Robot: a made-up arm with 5 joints.
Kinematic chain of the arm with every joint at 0, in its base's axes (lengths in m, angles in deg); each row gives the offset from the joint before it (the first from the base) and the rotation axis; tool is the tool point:
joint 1: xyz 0 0 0.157 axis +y
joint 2: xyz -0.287 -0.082 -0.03 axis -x
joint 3: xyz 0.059 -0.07 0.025 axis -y
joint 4: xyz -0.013 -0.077 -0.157 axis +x
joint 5: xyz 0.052 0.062 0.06 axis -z
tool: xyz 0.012 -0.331 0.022
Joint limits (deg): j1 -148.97..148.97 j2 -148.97..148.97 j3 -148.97..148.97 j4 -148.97..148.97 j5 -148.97..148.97
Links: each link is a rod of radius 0.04 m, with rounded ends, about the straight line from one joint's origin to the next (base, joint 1, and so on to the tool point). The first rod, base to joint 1, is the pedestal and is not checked.
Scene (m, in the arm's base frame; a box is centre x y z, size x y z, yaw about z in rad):
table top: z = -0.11
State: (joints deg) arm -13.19 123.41 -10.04 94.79 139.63
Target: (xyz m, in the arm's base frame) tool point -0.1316 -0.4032 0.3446
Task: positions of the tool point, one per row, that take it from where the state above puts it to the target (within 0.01 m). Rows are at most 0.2 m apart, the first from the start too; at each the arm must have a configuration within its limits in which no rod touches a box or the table.
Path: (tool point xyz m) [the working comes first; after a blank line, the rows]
Joints at the target: 2.94 92.59 60.33 113.06 69.01
Straight joint move there: clear.

1: -0.4919 0.1108 0.2408
2: -0.5108 -0.0492 0.3376
3: -0.4413 -0.2172 0.3961
4: -0.3026 -0.3475 0.3969
5: -0.1316 -0.4032 0.3446

